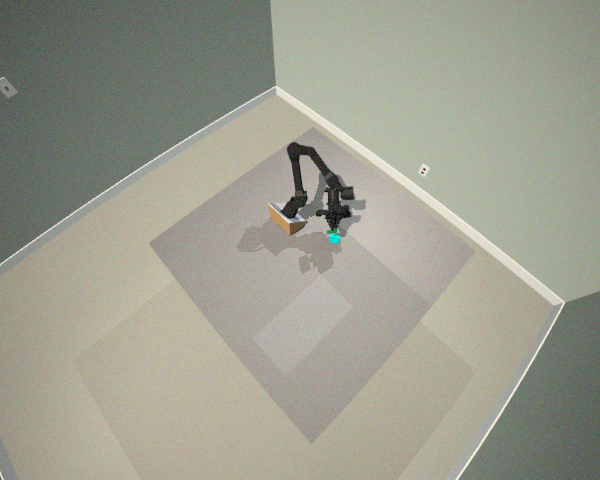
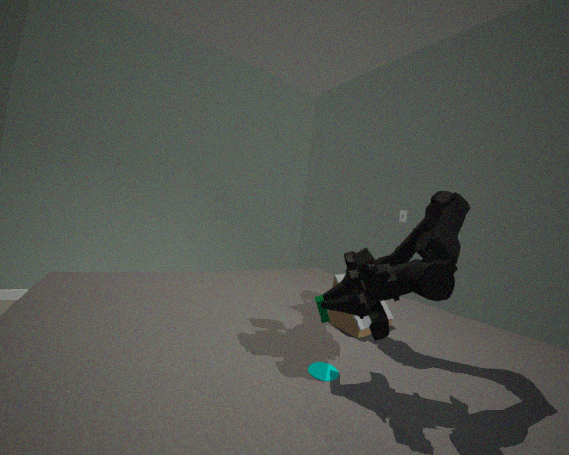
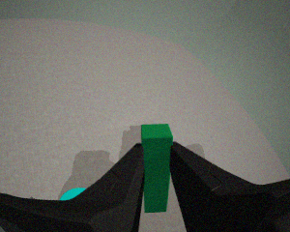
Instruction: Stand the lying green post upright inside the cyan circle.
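Now: the cyan circle 30 mm to the left of my gripper tip and 130 mm below it. From my gripper tip the other things lie so: green post: 10 mm behind, 20 mm below.
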